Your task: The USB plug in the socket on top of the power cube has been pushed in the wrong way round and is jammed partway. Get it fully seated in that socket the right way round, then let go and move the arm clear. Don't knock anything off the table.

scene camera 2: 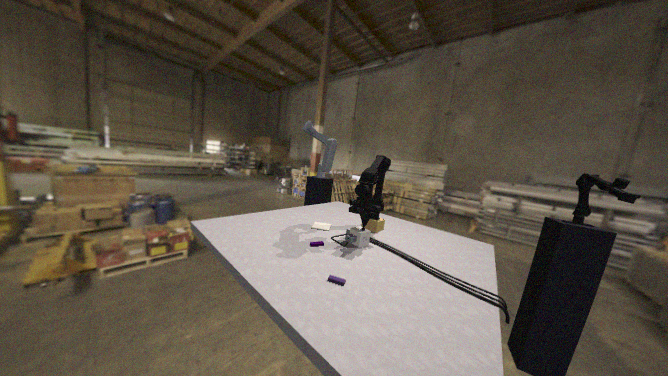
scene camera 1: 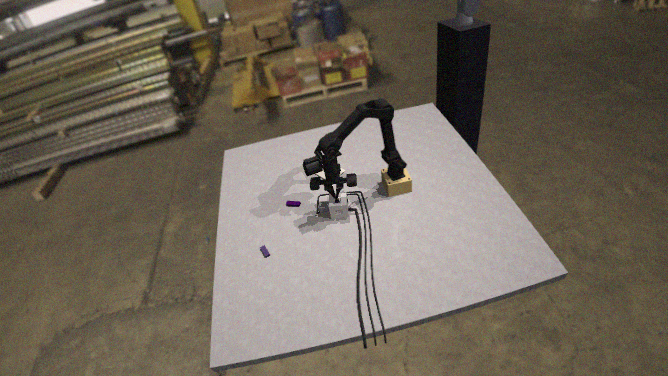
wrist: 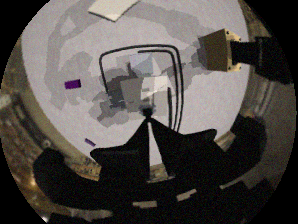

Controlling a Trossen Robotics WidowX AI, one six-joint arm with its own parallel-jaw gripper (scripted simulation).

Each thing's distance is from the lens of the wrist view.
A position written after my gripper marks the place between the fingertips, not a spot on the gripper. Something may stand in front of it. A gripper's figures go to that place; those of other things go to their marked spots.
my gripper (wrist: 148, 121): 0.10 m
power cube (wrist: 137, 91): 0.11 m
